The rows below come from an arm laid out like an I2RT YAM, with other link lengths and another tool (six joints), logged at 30 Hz.
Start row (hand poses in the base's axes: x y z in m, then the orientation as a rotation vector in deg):
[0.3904, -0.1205, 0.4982, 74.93, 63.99, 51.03]
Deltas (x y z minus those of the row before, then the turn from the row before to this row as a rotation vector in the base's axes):
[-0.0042, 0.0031, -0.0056, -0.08, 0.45, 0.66]
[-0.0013, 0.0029, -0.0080, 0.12, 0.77, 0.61]
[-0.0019, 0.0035, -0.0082, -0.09, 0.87, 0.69]
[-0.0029, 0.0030, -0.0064, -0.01, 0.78, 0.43]
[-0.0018, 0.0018, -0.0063, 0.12, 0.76, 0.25]
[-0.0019, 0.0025, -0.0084, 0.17, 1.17, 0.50]
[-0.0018, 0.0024, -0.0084, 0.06, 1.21, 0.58]
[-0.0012, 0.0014, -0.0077, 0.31, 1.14, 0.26]
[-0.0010, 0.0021, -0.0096, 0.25, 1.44, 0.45]
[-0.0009, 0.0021, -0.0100, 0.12, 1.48, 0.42]
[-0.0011, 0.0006, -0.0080, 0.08, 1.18, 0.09]
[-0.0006, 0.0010, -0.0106, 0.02, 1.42, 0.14]
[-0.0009, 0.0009, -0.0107, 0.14, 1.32, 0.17]
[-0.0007, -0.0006, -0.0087, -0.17, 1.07, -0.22]
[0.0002, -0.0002, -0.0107, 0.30, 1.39, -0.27]
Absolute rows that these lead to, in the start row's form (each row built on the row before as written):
[0.3862, -0.1174, 0.4926, 74.82, 64.86, 51.21]
[0.3849, -0.1145, 0.4846, 75.08, 65.87, 51.30]
[0.3830, -0.1110, 0.4764, 75.19, 67.09, 51.25]
[0.3801, -0.1080, 0.4700, 75.43, 68.02, 51.11]
[0.3783, -0.1062, 0.4637, 75.85, 68.76, 50.94]
[0.3764, -0.1037, 0.4553, 76.42, 69.99, 50.75]
[0.3746, -0.1013, 0.4469, 76.88, 71.35, 50.51]
[0.3734, -0.0999, 0.4392, 77.66, 72.34, 50.26]
[0.3724, -0.0978, 0.4296, 78.47, 73.72, 49.92]
[0.3715, -0.0957, 0.4196, 79.22, 75.15, 49.43]
[0.3704, -0.0951, 0.4116, 79.93, 76.10, 48.85]
[0.3698, -0.0941, 0.4010, 80.71, 77.28, 48.11]
[0.3689, -0.0932, 0.3903, 81.50, 78.38, 47.53]
[0.3682, -0.0938, 0.3816, 82.13, 79.05, 46.60]
[0.3684, -0.0940, 0.3709, 83.33, 79.81, 45.80]

